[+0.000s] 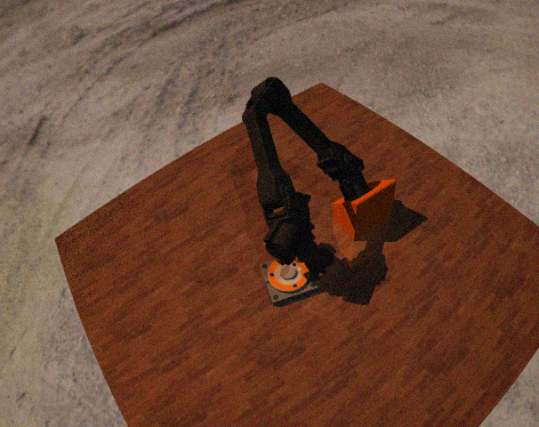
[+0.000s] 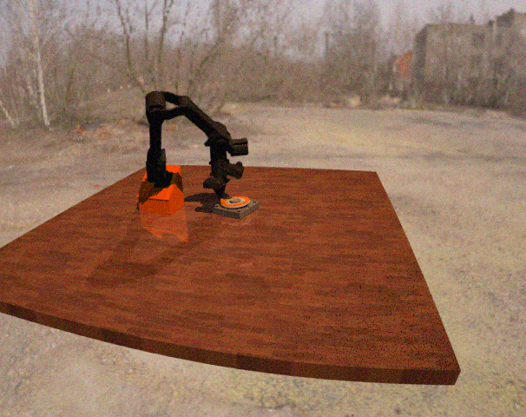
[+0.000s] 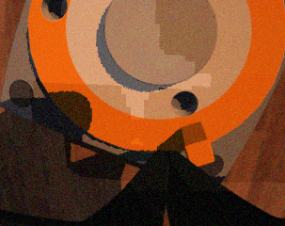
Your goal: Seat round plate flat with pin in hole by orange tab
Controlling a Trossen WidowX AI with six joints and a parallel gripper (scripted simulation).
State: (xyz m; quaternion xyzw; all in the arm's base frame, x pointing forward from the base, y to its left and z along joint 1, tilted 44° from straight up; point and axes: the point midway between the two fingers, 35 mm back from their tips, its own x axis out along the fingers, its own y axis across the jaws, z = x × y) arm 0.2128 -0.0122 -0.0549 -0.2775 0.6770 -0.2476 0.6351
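My gripper tip is 30 mm short of the round plate. From my gripper tip the other things lie so: square grey base: 50 mm ahead, 10 mm to the left, 20 mm below.
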